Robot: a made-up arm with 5 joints.
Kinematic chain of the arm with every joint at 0, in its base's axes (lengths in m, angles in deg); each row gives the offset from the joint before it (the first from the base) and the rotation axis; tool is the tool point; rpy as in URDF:
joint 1: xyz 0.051 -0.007 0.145 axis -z
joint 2: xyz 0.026 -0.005 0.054 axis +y
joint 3: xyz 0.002 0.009 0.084 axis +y
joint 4: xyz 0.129 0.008 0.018 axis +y
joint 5: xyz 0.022 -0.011 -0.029 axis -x
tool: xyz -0.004 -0.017 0.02 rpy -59.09 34.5 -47
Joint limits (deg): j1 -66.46..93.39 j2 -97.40..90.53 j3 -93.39..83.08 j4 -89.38..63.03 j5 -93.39..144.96
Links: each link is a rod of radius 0.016 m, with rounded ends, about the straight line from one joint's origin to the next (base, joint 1, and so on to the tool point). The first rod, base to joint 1, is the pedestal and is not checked.
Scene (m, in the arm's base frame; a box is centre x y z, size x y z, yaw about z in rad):
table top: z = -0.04
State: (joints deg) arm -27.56 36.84 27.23 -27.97 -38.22
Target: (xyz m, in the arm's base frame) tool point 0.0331 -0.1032 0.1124
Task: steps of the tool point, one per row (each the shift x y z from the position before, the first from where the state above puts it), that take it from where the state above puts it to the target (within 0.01 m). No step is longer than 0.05 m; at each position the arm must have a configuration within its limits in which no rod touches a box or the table.
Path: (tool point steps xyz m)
1: 0.0008 -0.0386 -0.0029
2: -0.0090 -0.0360 -0.0027
3: -0.0174 -0.0310 -0.0023
4: -0.0239 -0.0242 -0.0020
5: -0.0282 -0.0161 -0.0017
6: -0.0299 -0.0075 -0.0013
7: -0.0293 0.0008 -0.0010
8: -0.0264 0.0084 -0.0007

